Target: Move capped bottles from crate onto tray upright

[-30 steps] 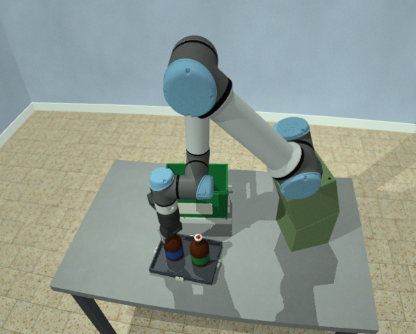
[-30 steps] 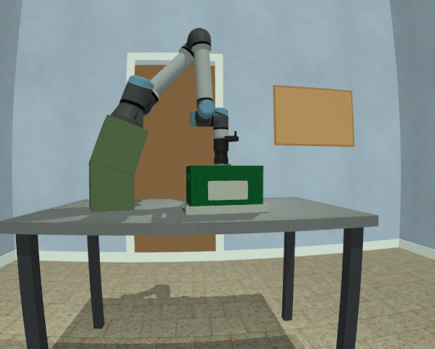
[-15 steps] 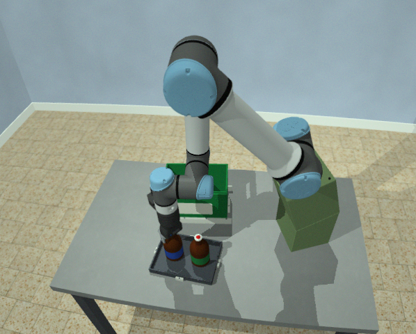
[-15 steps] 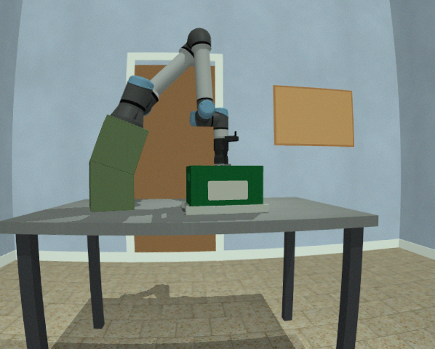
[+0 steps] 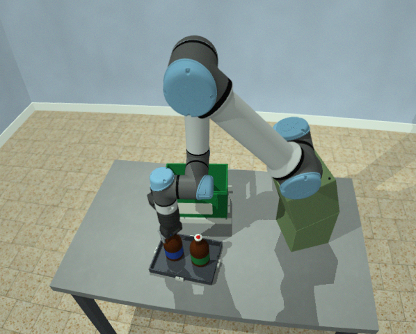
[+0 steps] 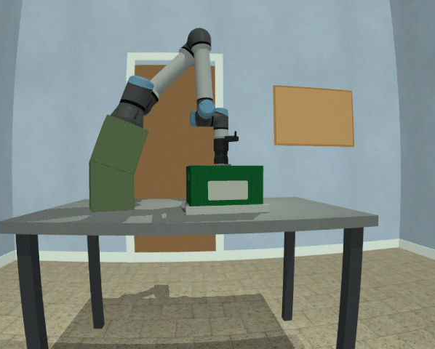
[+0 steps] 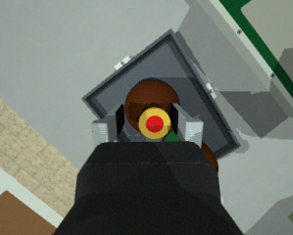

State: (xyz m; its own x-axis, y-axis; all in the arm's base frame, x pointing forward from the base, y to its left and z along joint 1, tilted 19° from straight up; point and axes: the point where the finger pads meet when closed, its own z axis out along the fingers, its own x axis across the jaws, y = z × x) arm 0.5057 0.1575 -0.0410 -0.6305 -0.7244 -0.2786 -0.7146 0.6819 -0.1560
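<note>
My hand is 13 cm above the dark grey tray, 6 cm past it and 1 cm to the right of it. Round my hand: green crate 28 cm to the right, 6 cm below, 6 cm behind.
</note>
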